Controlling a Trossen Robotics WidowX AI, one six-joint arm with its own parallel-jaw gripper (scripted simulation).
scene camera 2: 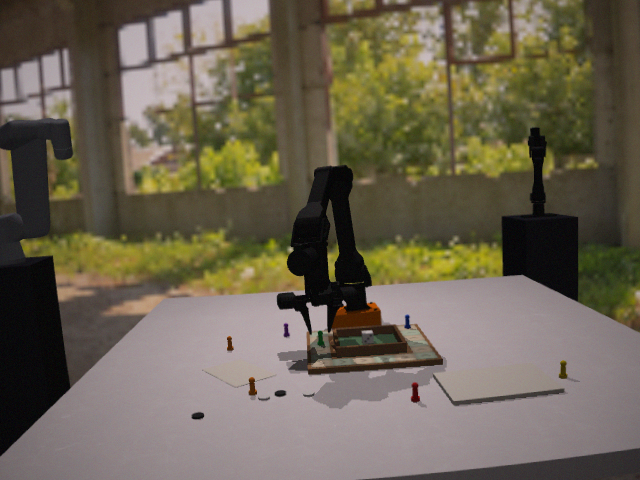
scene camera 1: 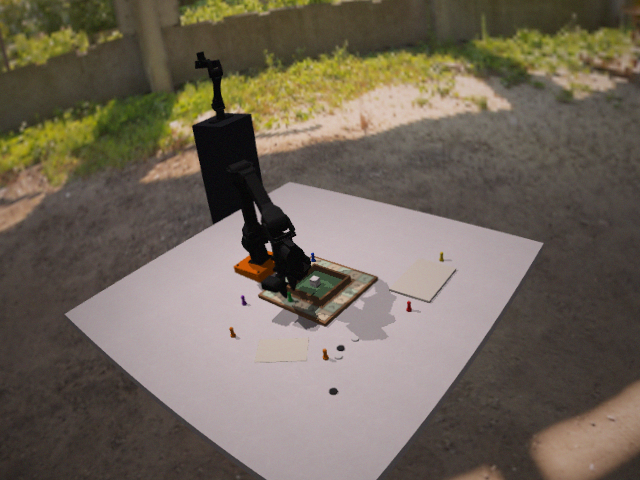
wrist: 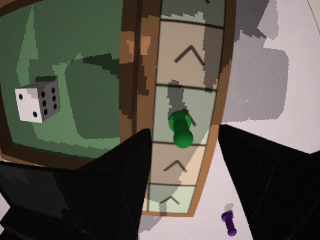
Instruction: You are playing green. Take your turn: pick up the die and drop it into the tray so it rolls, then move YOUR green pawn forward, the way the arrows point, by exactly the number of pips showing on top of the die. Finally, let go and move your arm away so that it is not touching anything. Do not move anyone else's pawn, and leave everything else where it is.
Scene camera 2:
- gripper
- arrow square
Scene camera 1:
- gripper
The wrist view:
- gripper
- white die
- arrow square
